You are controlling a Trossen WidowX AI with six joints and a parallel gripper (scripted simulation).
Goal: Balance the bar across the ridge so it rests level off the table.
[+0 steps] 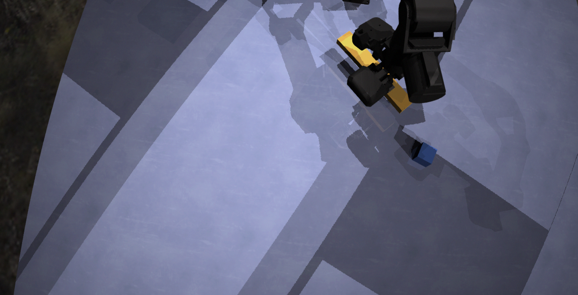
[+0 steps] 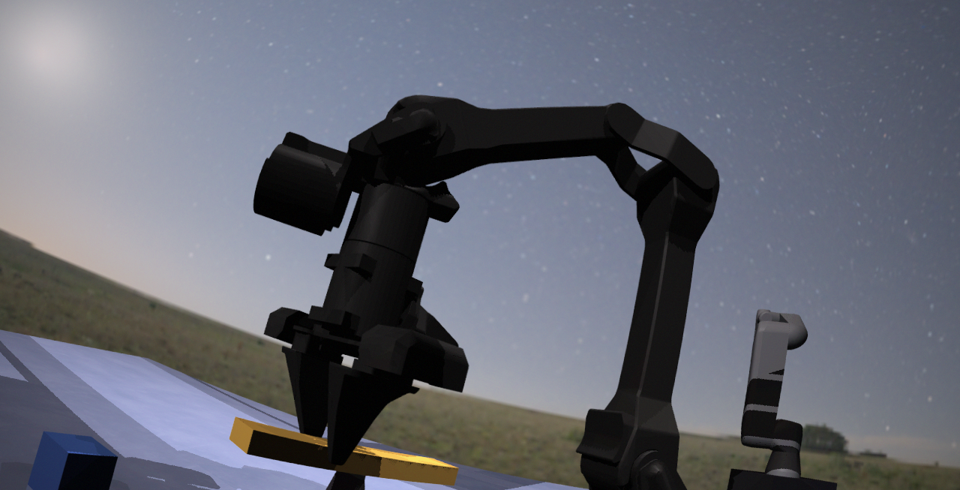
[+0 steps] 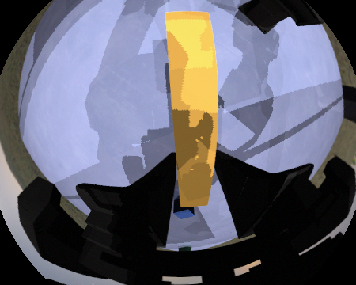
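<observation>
My gripper tip is now 20 mm to the left of the orange bar and 20 mm past it. Also, from my gripper tip: blue cube 120 mm ahead, 100 mm to the left, 50 mm below.
</observation>
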